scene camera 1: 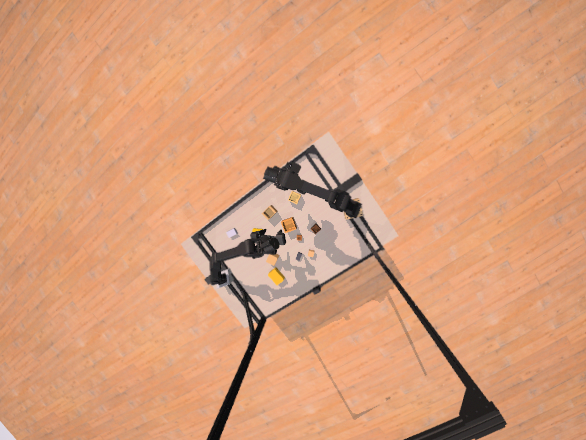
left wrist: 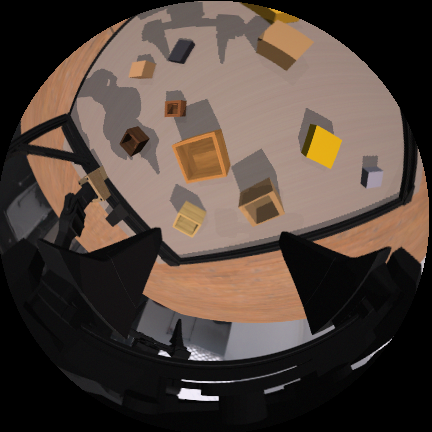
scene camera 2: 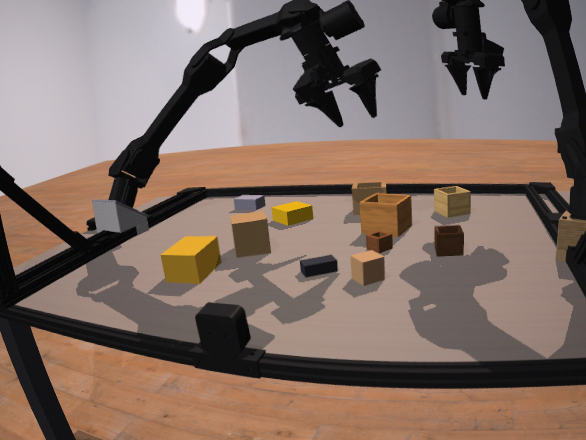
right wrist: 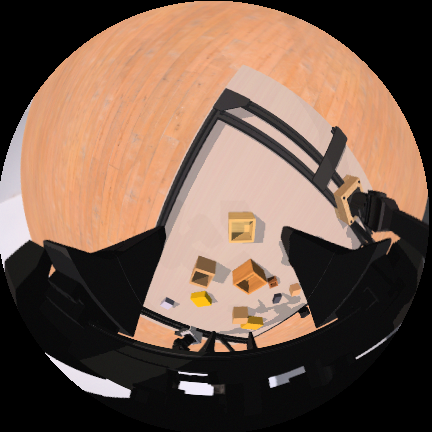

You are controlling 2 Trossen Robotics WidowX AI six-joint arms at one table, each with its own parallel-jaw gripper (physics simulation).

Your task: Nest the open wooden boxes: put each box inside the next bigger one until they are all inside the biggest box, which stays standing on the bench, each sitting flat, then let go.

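Where they show: left gripper, fingertip midpoint: (scene camera 1: 273, 229) (left wrist: 222, 235) (scene camera 2: 357, 121) (right wrist: 230, 331); right gripper, fingertip midpoint: (left wrist: 162, 310) (scene camera 2: 474, 97) (right wrist: 225, 232); left arm's base at its link origin: (scene camera 1: 222, 278) (scene camera 2: 119, 206) (right wrist: 189, 337); right arm's base at its link origin: (scene camera 1: 352, 209) (left wrist: 89, 190) (right wrist: 355, 201).
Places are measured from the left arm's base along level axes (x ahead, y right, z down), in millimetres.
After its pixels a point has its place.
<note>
Five open wooden boxes stand apart on the bench, none nested. The biggest, an orange-brown box (scene camera 1: 289, 224) {z 57, x 547, y -160 mm} (scene camera 2: 375, 220) {z 35, x 541, y -127 mm} (left wrist: 224, 152) {z 37, x 514, y -170 mm} (right wrist: 257, 272) {z 17, x 586, y -172 mm}, stands mid-bench. A tan box (scene camera 2: 362, 201) (left wrist: 261, 189) {z 27, x 465, y -246 mm} (right wrist: 205, 264) {z 32, x 502, y -291 mm} is behind it in scene camera 2. A pale yellow box (scene camera 2: 445, 204) {z 37, x 638, y -268 mm} (left wrist: 189, 209) {z 40, x 631, y -275 mm} (right wrist: 241, 216) {z 29, x 667, y -322 mm}, a dark brown box (scene camera 2: 449, 243) {z 41, x 696, y -55 mm} (left wrist: 140, 136) {z 42, x 666, y -78 mm} and a small reddish box (scene camera 2: 375, 243) {z 47, x 573, y -45 mm} (left wrist: 182, 108) {z 48, x 560, y -69 mm} stand separately. My left gripper (scene camera 2: 358, 121) {z -132, x 494, y -189 mm} (left wrist: 222, 235) {z -132, x 494, y -189 mm} is open and empty, high above the bench. My right gripper (scene camera 2: 475, 96) {z -172, x 691, y -396 mm} (right wrist: 225, 232) {z -172, x 691, y -396 mm} is open and empty, also high up.
A large yellow block (scene camera 2: 182, 267) {z 37, x 355, y 159 mm}, a tan block (scene camera 2: 251, 237) {z 31, x 385, y 21 mm}, a flat yellow block (scene camera 2: 290, 215) {z 43, x 353, y -150 mm}, a lavender block (scene camera 2: 248, 203) {z 47, x 191, y -233 mm}, a dark block (scene camera 2: 319, 266) {z 49, x 530, y 61 mm} and a small tan cube (scene camera 2: 367, 268) {z 38, x 611, y 76 mm} lie around the boxes. A black frame (scene camera 2: 320, 371) {z 66, x 649, y 281 mm} borders the bench.
</note>
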